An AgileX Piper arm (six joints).
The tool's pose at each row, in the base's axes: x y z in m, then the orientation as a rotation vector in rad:
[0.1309, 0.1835, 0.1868, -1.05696, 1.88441, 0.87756]
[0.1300, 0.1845, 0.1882, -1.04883, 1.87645, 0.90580]
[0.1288, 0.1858, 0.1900, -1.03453, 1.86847, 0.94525]
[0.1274, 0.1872, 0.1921, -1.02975, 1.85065, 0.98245]
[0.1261, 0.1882, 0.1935, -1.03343, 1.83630, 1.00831]
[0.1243, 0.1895, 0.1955, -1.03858, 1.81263, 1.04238]
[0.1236, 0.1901, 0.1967, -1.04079, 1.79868, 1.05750]
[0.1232, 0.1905, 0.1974, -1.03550, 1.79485, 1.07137]
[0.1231, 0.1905, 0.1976, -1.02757, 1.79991, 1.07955]
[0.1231, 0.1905, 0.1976, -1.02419, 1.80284, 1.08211]
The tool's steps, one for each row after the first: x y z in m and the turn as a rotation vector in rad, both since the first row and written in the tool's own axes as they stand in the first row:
[-0.0013, 0.0015, -0.0001, -0.01640, -0.01357, 0.01110]
[-0.0029, 0.0034, -0.0001, -0.03811, -0.03129, 0.02982]
[-0.0047, 0.0056, -0.0003, -0.06298, -0.05088, 0.03808]
[-0.0058, 0.0075, -0.0005, -0.08358, -0.06208, 0.03958]
[-0.0074, 0.0100, -0.0008, -0.11125, -0.07995, 0.03907]
[-0.0084, 0.0111, -0.0011, -0.12375, -0.09040, 0.03714]
[-0.0090, 0.0117, -0.0012, -0.13160, -0.09701, 0.04355]
[-0.0092, 0.0119, -0.0013, -0.13374, -0.09789, 0.05344]
[-0.0092, 0.0119, -0.0013, -0.13395, -0.09761, 0.05767]

